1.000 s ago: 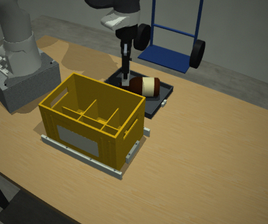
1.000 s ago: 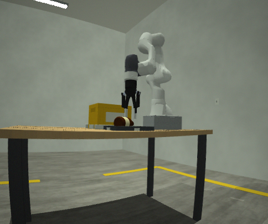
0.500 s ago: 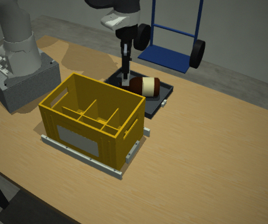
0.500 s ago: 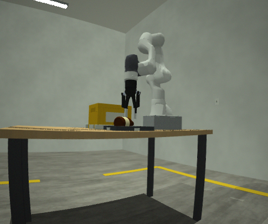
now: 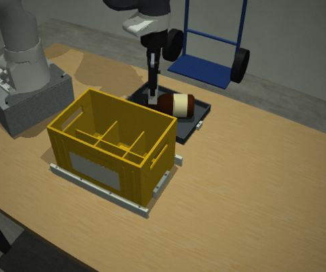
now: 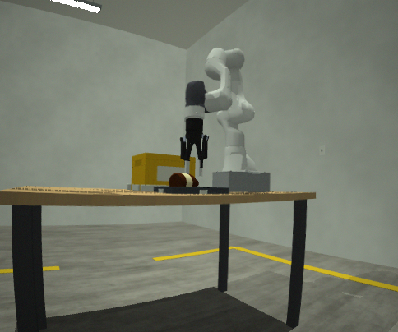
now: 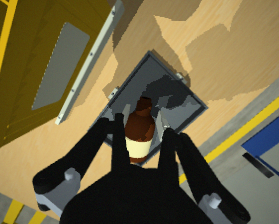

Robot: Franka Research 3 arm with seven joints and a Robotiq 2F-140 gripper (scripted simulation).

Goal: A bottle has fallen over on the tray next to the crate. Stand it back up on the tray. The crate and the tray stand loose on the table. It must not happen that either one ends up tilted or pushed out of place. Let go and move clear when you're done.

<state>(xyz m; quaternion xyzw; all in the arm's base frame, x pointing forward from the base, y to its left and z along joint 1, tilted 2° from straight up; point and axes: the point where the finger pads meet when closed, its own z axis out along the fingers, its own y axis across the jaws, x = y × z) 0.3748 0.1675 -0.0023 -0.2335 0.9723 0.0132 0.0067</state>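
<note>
Now: hand 6 cm above the bottle, 4 cm short of it and 2 cm to the right of it. Round my hand: yellow crate (25 cm to the right, 3 cm ahead, 2 cm below); tray (9 cm below, 3 cm ahead, 2 cm to the left).
</note>
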